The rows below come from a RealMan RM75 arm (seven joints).
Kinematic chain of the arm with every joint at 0, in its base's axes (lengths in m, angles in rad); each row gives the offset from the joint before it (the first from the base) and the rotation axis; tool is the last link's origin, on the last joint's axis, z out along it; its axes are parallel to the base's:
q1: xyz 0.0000 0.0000 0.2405 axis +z
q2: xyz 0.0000 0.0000 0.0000 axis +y
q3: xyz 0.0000 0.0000 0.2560 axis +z
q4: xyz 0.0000 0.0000 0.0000 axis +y
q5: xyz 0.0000 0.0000 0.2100 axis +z
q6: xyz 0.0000 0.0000 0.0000 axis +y
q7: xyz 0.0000 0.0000 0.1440 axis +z
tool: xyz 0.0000 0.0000 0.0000
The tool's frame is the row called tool.
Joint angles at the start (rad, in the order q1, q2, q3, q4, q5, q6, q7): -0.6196 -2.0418 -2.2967 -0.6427 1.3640 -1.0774 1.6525
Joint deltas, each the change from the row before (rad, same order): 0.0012 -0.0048 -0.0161 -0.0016 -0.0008 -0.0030 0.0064; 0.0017 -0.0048 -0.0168 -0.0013 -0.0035 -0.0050 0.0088; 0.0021 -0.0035 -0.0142 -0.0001 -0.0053 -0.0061 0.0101; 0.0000 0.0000 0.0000 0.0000 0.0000 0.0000 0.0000; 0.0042 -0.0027 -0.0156 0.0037 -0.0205 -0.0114 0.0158; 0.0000 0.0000 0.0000 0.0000 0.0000 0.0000 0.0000; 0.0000 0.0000 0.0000 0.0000 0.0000 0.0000 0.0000; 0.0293 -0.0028 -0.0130 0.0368 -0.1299 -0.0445 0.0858; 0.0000 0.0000 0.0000 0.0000 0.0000 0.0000 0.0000; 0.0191 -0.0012 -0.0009 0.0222 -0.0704 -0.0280 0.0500
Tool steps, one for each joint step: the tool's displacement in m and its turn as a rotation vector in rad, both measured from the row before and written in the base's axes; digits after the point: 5 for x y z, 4 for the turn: -0.00079 -0.00038 0.00146 0.0119 -0.0081 0.0021; -0.00082 -0.00062 0.00177 0.0139 -0.0094 0.0005; -0.00093 -0.00080 0.00173 0.0131 -0.0081 -0.0009; 0.00000 0.00000 0.00000 0.0000 0.0000 0.0000; -0.00142 -0.00143 0.00315 0.0205 -0.0193 -0.0026; 0.00000 0.00000 0.00000 0.0000 0.0000 0.0000; 0.00000 0.00000 0.00000 0.0000 0.0000 0.0000; -0.00915 -0.00906 0.00831 0.0805 -0.0737 -0.0099; 0.00000 0.00000 0.00000 0.0000 0.0000 0.0000; -0.00625 -0.00641 0.00365 0.0452 -0.0327 -0.0039
